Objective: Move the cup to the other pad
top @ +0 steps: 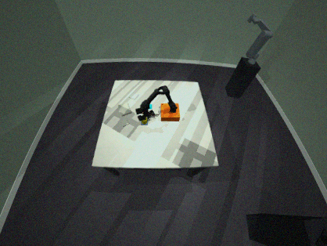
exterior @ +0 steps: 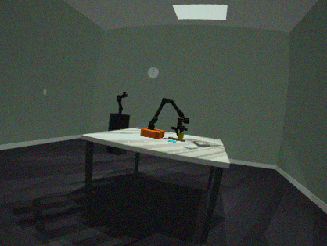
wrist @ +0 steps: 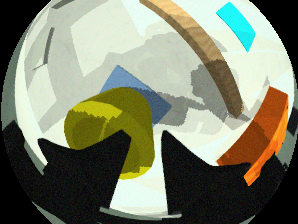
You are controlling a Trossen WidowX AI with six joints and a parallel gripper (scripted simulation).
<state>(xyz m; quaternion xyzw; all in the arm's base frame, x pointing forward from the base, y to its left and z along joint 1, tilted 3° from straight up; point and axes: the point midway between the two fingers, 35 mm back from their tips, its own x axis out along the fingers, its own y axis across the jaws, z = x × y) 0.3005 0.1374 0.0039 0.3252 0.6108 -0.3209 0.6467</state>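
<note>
The yellow cup is 2 cm to the left of my gripper tip and 2 cm ahead of it. From my gripper tip the other things lie so: thin wooden stick 10 cm to the right, 4 cm below, 2 cm ahead; then cyan pad 22 cm to the right, 4 cm below, 1 cm ahead.
</note>
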